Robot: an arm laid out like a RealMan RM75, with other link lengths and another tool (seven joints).
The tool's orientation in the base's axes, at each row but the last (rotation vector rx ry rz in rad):
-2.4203, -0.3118, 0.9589
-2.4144, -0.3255, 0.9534
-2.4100, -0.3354, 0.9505
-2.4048, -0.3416, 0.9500
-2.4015, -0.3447, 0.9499
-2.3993, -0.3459, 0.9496
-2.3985, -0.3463, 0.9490
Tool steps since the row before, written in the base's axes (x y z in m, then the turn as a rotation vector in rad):
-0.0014, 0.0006, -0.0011, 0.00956, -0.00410, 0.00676
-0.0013, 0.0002, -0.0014, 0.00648, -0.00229, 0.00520
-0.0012, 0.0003, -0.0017, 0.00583, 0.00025, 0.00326
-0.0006, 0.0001, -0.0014, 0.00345, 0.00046, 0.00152
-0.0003, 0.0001, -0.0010, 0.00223, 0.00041, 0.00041
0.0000, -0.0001, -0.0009, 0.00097, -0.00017, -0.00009
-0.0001, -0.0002, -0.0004, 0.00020, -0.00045, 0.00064
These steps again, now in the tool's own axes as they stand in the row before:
-0.0002, 0.0001, 0.0019, 0.00147, 0.00003, -0.01232
-0.0001, 0.0006, 0.0018, 0.00084, -0.00073, -0.00855
0.0002, 0.0006, 0.0020, 0.00249, -0.00179, -0.00594
0.0004, 0.0007, 0.0013, 0.00183, -0.00109, -0.00314
0.0004, 0.0005, 0.0009, 0.00155, -0.00048, -0.00164
0.0005, 0.0006, 0.0005, 0.00068, 0.00023, -0.00068
0.0001, 0.0004, 0.0002, -0.00040, 0.00002, -0.00070

